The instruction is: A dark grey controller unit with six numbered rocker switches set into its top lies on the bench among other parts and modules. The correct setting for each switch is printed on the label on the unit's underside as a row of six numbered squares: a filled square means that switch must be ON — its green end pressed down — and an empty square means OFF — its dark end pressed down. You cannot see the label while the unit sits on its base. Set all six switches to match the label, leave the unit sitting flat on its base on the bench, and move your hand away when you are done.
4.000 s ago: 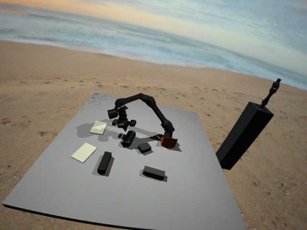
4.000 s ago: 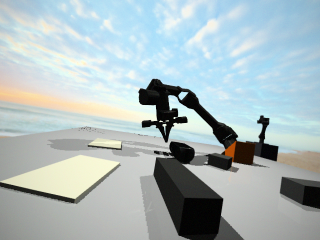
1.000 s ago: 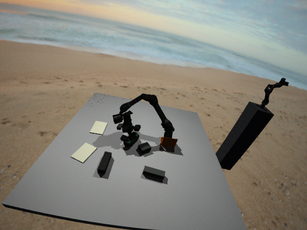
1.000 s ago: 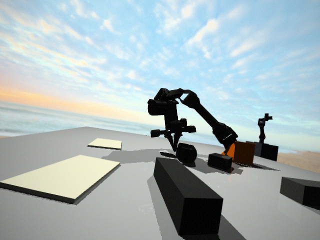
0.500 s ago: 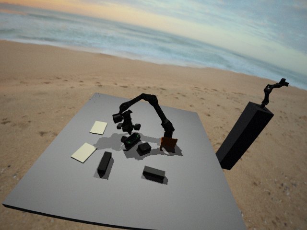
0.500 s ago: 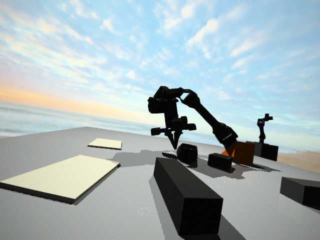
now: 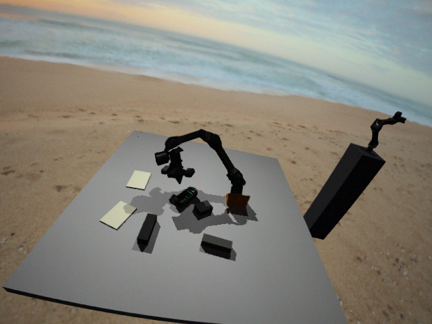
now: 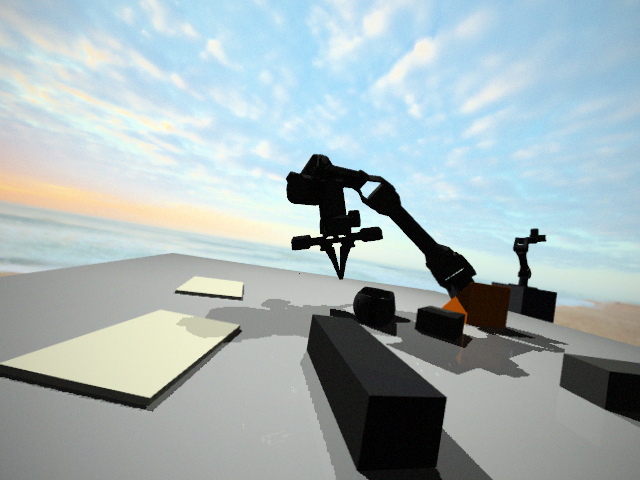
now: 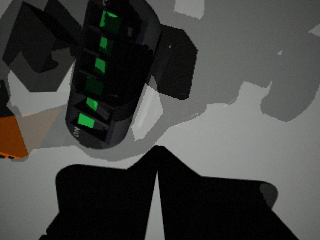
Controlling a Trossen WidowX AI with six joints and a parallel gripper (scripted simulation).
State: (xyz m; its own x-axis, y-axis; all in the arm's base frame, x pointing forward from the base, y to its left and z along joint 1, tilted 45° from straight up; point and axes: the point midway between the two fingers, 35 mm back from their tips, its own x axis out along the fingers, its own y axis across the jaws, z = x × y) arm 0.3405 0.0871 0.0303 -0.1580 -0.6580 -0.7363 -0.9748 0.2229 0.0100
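Now: gripper tip 170 mm past the small dark block, 100 mm to the right of it and 40 mm above it. From my gripper tip the other things lie so: long black block: 320 mm to the left, 50 mm ahead, 40 mm below; grey block: 300 mm to the left, 270 mm behind, 40 mm below.
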